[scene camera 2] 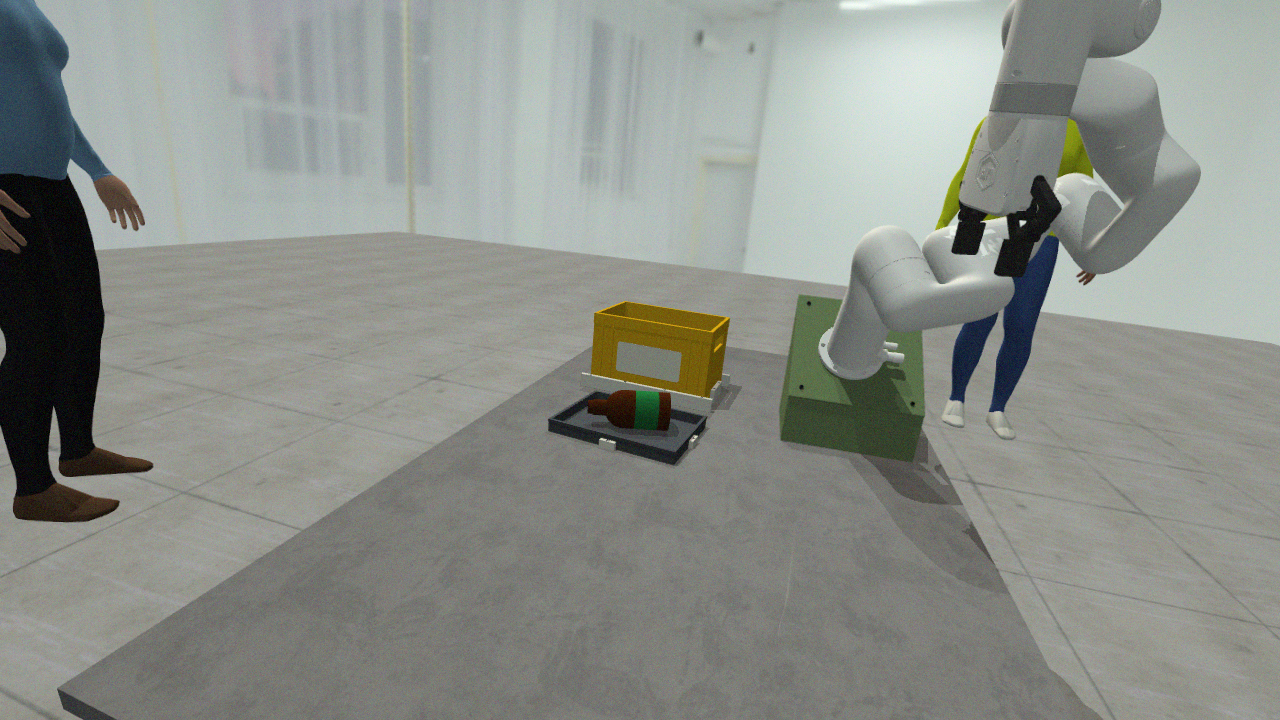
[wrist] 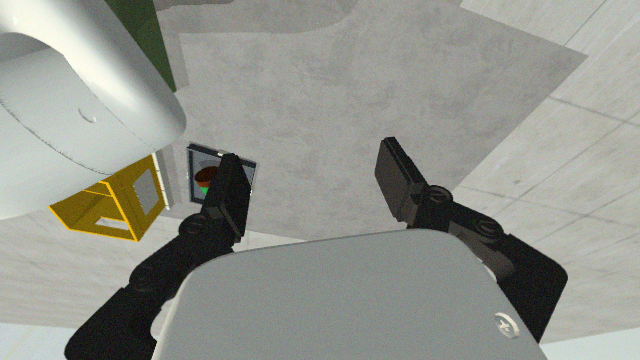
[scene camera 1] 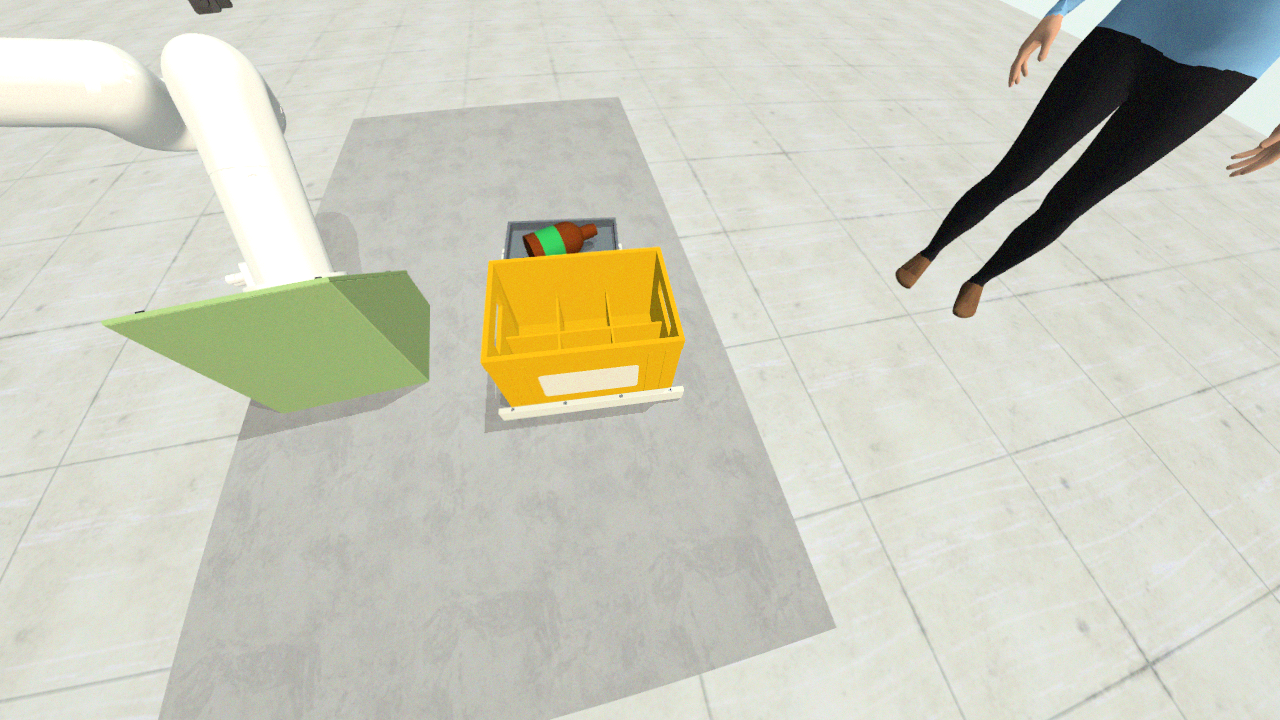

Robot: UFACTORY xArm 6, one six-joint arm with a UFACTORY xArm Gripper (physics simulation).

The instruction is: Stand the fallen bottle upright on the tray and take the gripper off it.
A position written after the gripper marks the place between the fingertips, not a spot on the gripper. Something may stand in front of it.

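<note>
Scene camera 1 shows a white rail [scene camera 1: 542, 409]. Visible in scene camera 2 are a white rail [scene camera 2: 680, 399] and the gripper [scene camera 2: 984, 264]. The wrist view also shows the gripper [wrist: 312, 163].
</note>
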